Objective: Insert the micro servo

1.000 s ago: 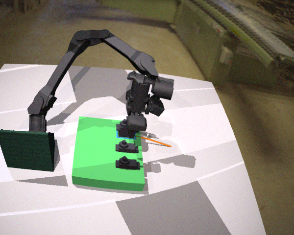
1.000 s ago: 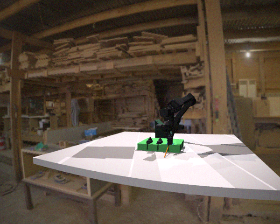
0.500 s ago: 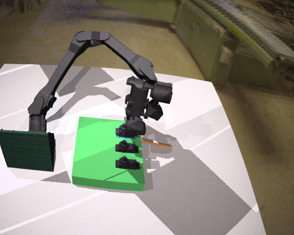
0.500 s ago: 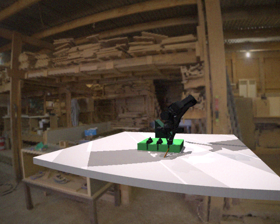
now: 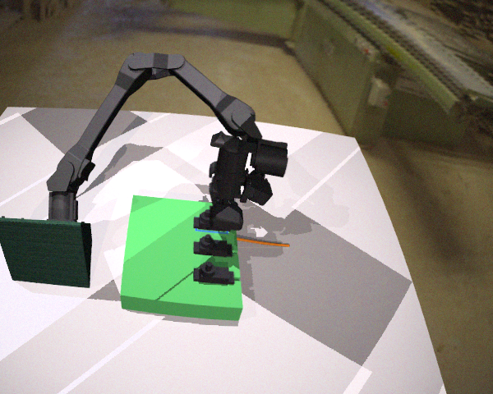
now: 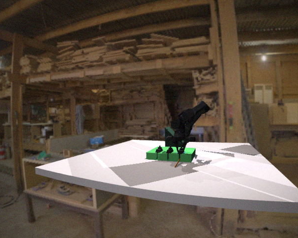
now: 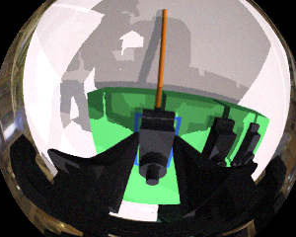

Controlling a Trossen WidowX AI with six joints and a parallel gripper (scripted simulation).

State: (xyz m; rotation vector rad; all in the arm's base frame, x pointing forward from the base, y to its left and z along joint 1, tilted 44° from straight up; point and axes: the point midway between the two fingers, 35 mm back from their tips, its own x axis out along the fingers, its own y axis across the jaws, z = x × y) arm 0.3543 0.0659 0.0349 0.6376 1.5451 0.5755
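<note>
The green deck is 13 cm behind my gripper tip, 7 cm to the right of it and 3 cm below it.
</note>
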